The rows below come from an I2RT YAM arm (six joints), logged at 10 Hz.
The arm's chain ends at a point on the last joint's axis. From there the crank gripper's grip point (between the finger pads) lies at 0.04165 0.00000 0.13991 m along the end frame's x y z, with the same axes.
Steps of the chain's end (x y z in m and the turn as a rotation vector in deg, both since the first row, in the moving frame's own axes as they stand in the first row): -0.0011 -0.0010 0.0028 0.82 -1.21 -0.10; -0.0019 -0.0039 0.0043 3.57 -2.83 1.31; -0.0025 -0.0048 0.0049 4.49 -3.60 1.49; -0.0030 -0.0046 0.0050 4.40 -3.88 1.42; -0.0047 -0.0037 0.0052 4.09 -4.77 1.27
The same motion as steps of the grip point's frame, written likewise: -0.0041 -0.0031 0.0036 0.82 -1.21 -0.10; -0.0088 -0.0118 0.0059 3.57 -2.83 1.31; -0.0112 -0.0149 0.0068 4.49 -3.60 1.49; -0.0124 -0.0145 0.0071 4.40 -3.88 1.42; -0.0164 -0.0130 0.0079 4.09 -4.77 1.27
